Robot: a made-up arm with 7 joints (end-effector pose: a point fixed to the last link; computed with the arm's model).
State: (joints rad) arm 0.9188 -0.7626 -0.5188 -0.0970 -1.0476 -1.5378 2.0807
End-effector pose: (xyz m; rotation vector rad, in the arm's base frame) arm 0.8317 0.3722 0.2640 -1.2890 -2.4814 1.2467
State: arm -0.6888 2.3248 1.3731 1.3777 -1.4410 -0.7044 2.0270
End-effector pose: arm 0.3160 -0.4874 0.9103 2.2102 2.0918 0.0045
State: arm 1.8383 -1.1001 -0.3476 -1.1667 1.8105 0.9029 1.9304
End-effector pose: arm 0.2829 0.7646 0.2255 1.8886 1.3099 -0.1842
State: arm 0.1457 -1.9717 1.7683 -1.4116 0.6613 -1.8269 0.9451
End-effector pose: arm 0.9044 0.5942 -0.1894 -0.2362 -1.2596 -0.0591
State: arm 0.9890 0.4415 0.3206 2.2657 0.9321 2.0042 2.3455
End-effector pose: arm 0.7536 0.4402 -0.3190 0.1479 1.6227 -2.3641
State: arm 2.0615 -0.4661 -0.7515 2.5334 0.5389 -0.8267 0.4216
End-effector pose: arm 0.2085 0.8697 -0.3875 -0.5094 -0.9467 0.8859
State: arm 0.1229 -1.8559 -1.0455 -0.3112 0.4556 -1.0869 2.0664
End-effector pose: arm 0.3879 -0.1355 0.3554 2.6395 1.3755 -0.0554
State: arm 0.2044 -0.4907 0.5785 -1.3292 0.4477 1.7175 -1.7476
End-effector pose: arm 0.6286 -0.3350 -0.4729 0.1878 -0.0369 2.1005
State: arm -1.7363 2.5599 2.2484 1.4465 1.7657 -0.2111 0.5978
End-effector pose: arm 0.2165 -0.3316 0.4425 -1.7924 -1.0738 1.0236
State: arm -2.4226 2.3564 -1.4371 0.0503 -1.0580 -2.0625 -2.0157
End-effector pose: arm -0.0138 -0.1207 0.0543 -0.2345 -0.4086 1.1695
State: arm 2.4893 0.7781 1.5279 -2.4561 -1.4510 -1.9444 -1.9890
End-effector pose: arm 0.3907 1.0243 0.2361 0.5880 -0.9514 0.3070
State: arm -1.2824 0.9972 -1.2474 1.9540 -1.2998 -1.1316 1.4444
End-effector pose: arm 0.1606 -0.5412 0.6224 -0.6944 -2.4845 -0.0941
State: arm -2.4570 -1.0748 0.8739 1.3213 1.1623 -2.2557 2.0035
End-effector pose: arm 0.0303 -0.2603 0.2682 -2.0490 -2.1837 0.9360
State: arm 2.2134 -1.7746 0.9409 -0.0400 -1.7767 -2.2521 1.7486
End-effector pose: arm -0.7591 0.6899 -0.2157 -1.0232 1.4866 -1.9486
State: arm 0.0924 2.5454 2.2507 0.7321 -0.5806 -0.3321 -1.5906
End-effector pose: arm 0.1201 -0.0008 0.5078 -0.5940 1.5395 -1.4473
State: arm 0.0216 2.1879 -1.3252 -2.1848 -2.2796 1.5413 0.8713
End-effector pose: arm 0.2219 -0.1753 0.9412 -2.5168 0.2154 -1.0537
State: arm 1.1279 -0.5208 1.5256 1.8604 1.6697 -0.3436 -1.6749
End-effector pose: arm 0.5917 0.1875 -0.1407 -0.1145 -1.4248 -0.1159
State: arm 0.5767 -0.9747 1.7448 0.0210 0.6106 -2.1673 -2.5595
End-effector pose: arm 0.6351 0.5077 0.2159 2.5556 -0.3208 -0.6131
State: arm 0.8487 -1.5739 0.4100 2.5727 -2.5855 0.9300 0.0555
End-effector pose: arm 0.1960 0.2487 -0.3584 -0.3552 -0.3687 -1.5847
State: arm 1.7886 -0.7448 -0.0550 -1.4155 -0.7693 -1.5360 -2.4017
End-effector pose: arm 0.3991 0.8819 0.1555 2.2319 -0.4336 -0.1406
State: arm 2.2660 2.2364 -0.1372 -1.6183 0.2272 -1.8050 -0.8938
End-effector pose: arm -0.6876 -0.0426 0.6582 -0.9568 -1.4480 -2.4536
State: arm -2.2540 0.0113 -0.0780 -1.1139 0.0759 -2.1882 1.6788
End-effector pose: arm -0.9112 -0.1349 0.6876 2.8479 -0.7715 0.1202
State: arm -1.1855 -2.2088 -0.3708 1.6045 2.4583 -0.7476 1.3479
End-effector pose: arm 0.3784 -0.0700 0.0953 0.6390 0.1830 -0.2301
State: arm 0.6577 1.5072 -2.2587 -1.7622 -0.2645 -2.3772 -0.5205
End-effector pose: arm 0.3119 -0.1381 1.1681 -1.4406 -2.6101 -0.9315
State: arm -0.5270 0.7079 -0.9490 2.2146 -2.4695 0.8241 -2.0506
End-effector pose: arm 0.1032 -0.9742 0.3186 -1.9982 -0.9437 -1.5596
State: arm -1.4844 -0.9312 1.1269 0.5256 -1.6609 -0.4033 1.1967
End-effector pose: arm -0.0127 -0.5233 -0.4255 -0.0919 -0.8502 2.5165
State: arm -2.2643 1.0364 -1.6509 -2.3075 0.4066 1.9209 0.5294
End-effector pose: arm -0.4747 -0.4767 0.6885 -1.3541 -0.8929 -1.1051
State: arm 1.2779 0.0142 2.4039 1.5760 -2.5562 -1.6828 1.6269
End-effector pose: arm 0.3480 0.4731 -0.3015 0.1636 0.0835 -0.3352
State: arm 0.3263 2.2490 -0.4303 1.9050 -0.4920 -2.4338 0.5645
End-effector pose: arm 0.9747 -0.1757 0.3067 -1.4340 -0.6880 0.8448
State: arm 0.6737 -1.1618 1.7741 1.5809 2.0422 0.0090 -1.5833
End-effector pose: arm 0.3101 0.1737 -0.3317 -0.2823 -0.2844 -0.2062
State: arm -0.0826 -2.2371 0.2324 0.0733 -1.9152 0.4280 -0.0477
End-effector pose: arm 0.4433 0.3279 0.2106 1.0695 1.9064 -0.4040
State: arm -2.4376 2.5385 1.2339 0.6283 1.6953 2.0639 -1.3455
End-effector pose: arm -0.8865 -0.1822 0.7173 2.2252 0.5579 1.3967
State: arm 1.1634 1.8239 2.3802 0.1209 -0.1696 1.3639 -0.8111
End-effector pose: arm 0.3989 0.2846 0.8677 -1.5544 2.4417 -0.5751
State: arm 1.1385 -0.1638 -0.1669 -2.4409 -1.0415 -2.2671 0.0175
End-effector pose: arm 1.0673 0.4082 -0.3415 -1.1352 -1.1469 1.8780
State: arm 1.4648 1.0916 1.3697 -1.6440 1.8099 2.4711 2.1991
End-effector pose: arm 0.9444 0.6857 0.8658 1.0320 -1.7841 -0.4974
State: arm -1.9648 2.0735 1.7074 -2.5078 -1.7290 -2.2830 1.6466
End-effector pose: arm -0.2719 0.1818 0.8802 -0.1290 2.6879 -1.3928
